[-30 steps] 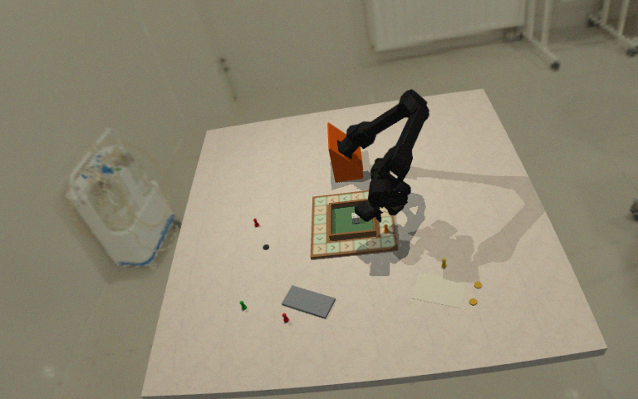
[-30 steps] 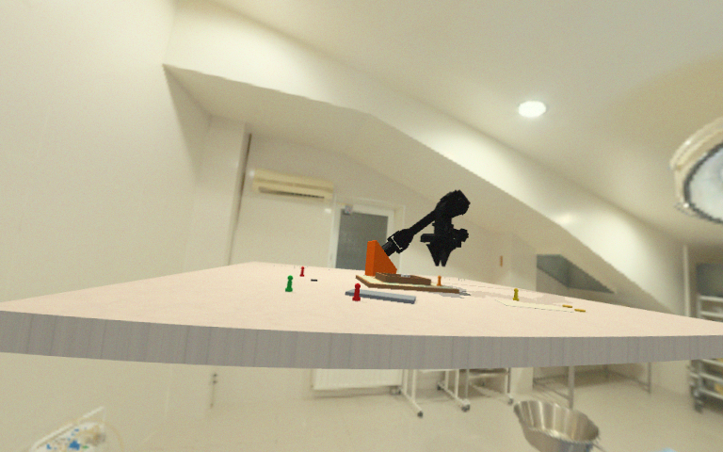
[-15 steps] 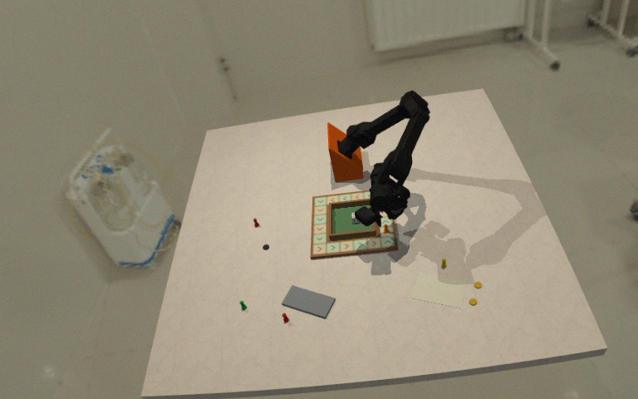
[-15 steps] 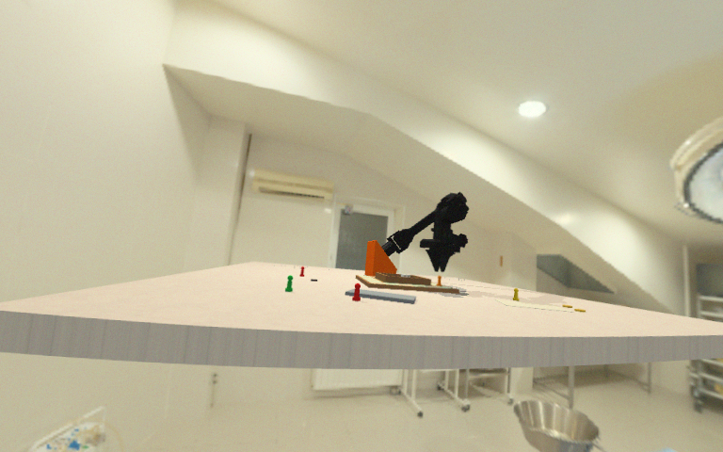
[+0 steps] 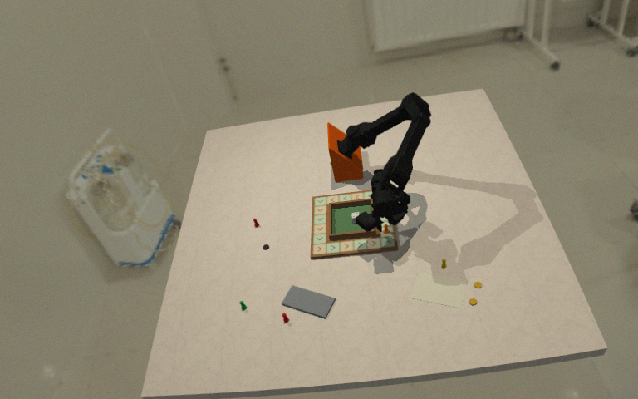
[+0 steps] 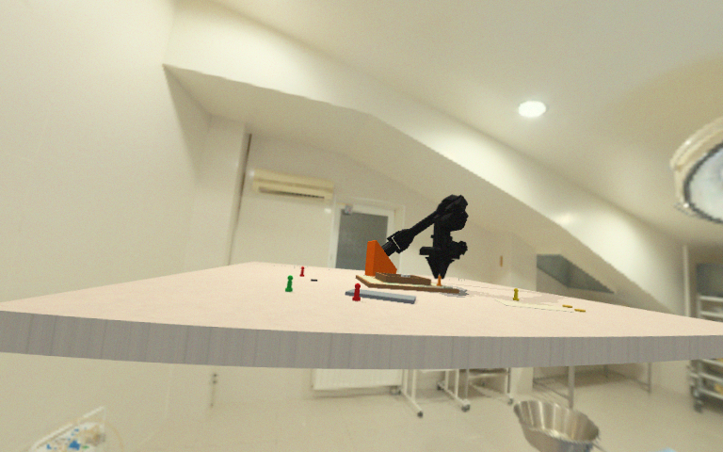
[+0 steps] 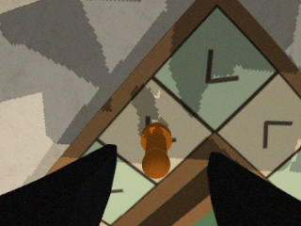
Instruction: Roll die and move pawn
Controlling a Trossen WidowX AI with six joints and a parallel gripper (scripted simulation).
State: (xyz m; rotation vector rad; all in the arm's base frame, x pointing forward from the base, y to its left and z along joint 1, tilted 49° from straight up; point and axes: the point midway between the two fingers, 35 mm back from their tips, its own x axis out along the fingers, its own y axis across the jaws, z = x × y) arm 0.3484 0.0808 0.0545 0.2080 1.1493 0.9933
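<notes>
Now: the orange pawn 10 mm below my gripper tip. From my gripper tip the other things lie so: green dice tray (80 mm behind, 100 mm to the right, 30 mm below); then yellow pawn (170 mm ahead, 160 mm to the left, 20 mm below); then white die (80 mm behind, 90 mm to the right, 10 mm below).
</notes>
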